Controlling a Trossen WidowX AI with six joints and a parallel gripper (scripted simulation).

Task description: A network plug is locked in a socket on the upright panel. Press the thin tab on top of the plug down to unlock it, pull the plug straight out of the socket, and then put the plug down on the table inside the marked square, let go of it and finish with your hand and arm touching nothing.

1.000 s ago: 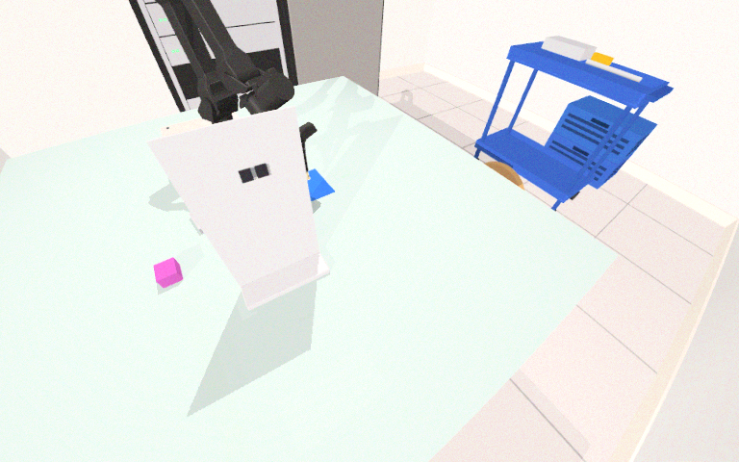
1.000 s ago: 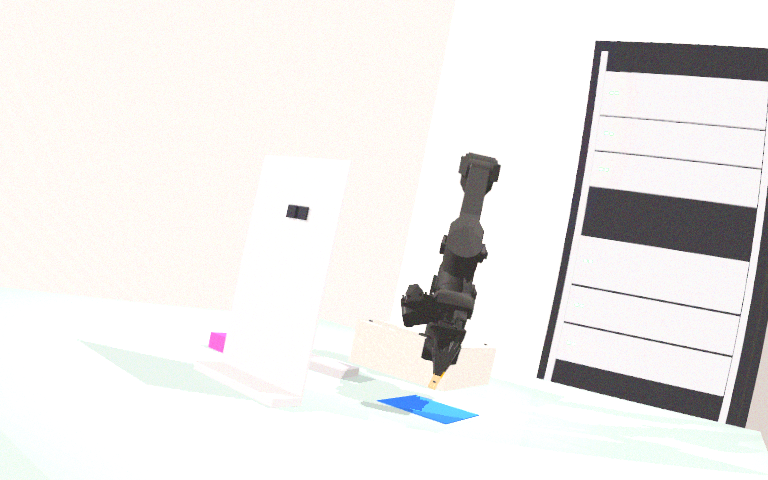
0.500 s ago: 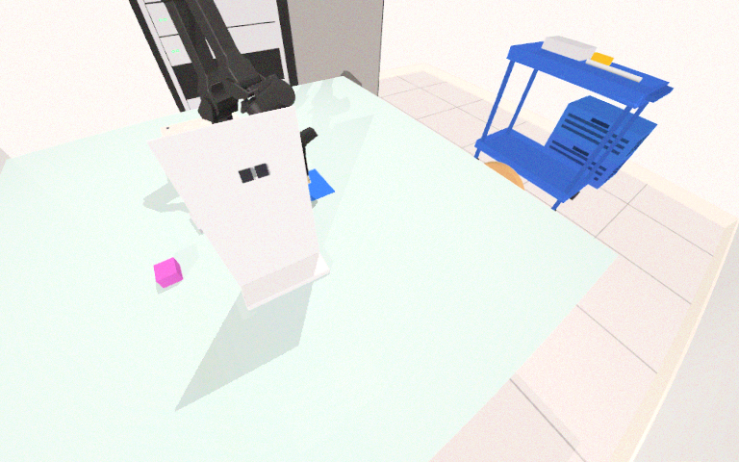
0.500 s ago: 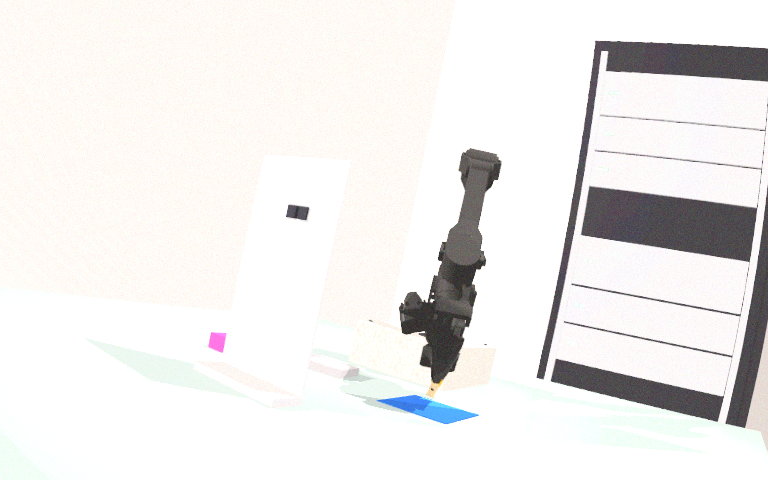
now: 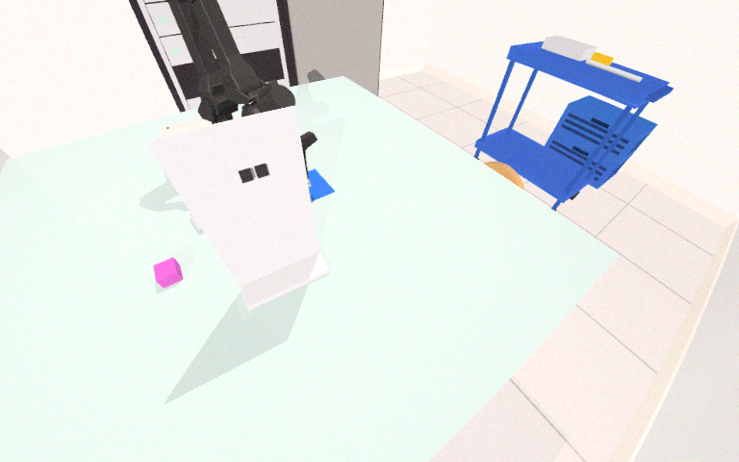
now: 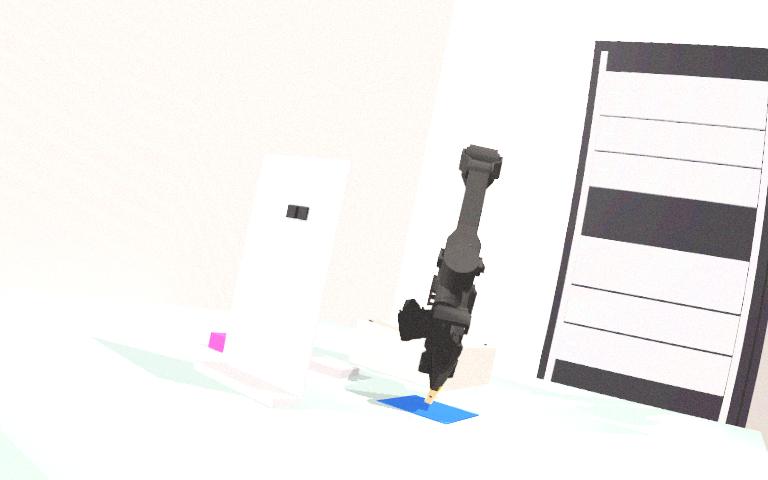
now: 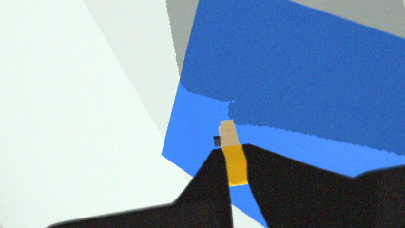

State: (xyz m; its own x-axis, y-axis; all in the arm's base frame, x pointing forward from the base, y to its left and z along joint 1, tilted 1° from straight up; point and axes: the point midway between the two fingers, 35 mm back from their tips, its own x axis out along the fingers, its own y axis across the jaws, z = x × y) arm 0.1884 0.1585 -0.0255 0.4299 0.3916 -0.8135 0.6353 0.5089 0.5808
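My gripper tip is 3 cm above the blue marked square, 1 cm to the left of it and 1 cm past it. Round my gripper tip: network plug (right at my gripper tip); white upright panel (25 cm ahead, 12 cm above, 11 cm to the right).
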